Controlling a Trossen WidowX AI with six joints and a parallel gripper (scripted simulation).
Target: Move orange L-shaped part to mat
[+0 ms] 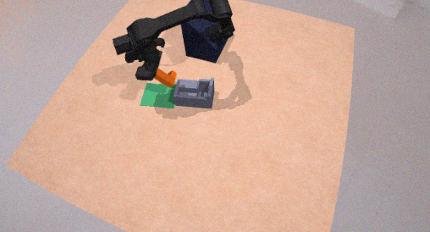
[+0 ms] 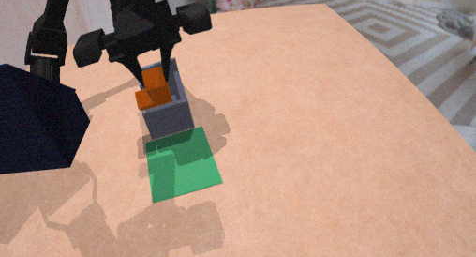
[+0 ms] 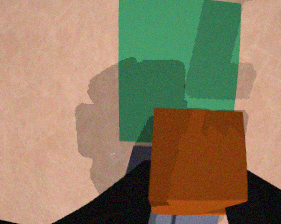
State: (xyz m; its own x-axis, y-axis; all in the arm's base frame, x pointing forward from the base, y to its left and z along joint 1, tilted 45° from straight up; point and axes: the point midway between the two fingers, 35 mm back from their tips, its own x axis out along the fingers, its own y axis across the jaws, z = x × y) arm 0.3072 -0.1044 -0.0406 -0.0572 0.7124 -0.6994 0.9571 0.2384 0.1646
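Now: gripper tip 2 cm to the left of the green mat and 17 cm above it. The rest, counted from my gripper tip: orange L-shaped part: 2 cm behind, 2 cm to the left, 3 cm below.
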